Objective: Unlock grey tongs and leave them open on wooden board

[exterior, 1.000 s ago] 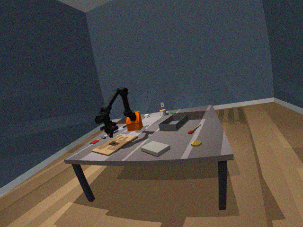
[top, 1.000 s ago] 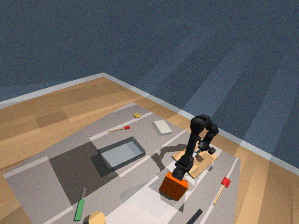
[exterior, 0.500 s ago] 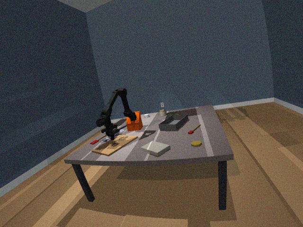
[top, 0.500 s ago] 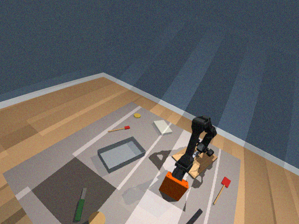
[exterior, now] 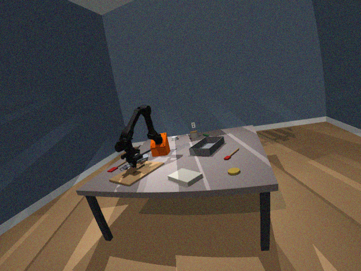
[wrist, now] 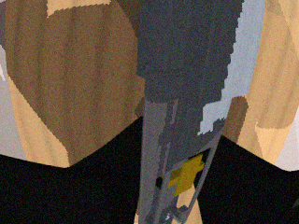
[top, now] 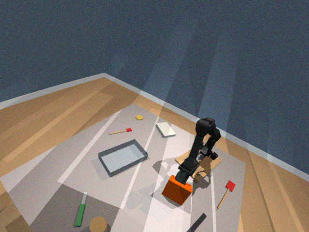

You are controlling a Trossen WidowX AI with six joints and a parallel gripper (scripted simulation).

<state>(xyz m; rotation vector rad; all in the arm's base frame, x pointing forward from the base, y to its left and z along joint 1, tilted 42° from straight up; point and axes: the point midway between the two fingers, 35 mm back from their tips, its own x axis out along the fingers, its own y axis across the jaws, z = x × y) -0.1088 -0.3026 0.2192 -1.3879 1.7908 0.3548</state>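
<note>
The yellow lock piece is 40 mm above my gripper tip and 10 mm ahead of it. Also, from my gripper tip: green-handled tool: 740 mm to the left, 520 mm ahead, 40 mm below; wooden board: 40 mm below, 10 mm to the left; roasting tin: 520 mm ahead, 330 mm to the left, 20 mm below.
</note>
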